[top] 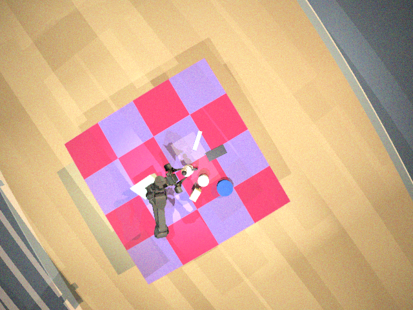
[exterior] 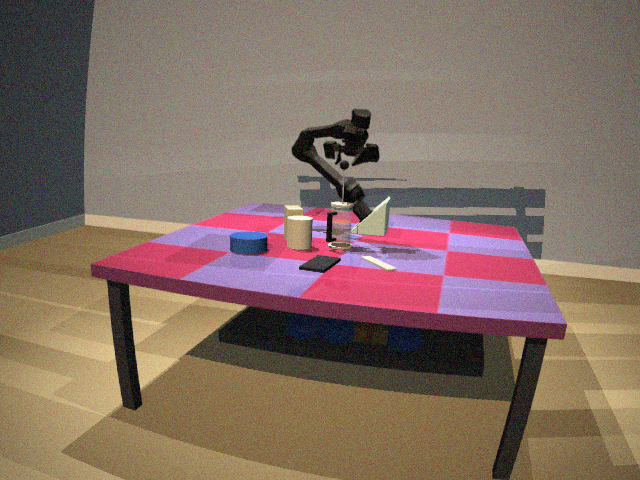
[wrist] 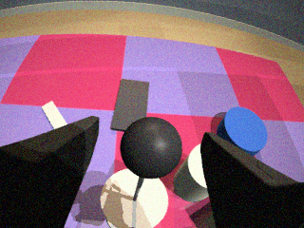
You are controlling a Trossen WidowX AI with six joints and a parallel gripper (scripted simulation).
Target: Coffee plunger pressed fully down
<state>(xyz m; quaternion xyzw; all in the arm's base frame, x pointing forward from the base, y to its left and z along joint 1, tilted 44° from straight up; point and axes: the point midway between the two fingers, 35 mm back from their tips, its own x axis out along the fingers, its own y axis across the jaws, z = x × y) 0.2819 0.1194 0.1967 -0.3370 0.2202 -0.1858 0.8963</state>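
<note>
My gripper tip is now 14 cm above the glass coffee press, 1 cm to the left of it and 1 cm short of it. From my gripper tip the other things lie so: black flat slab (27 cm below, 24 cm ahead, 2 cm to the right); then white stick (27 cm below, 18 cm ahead, 14 cm to the left); then cream block (22 cm below, 17 cm to the right, 6 cm behind).
</note>
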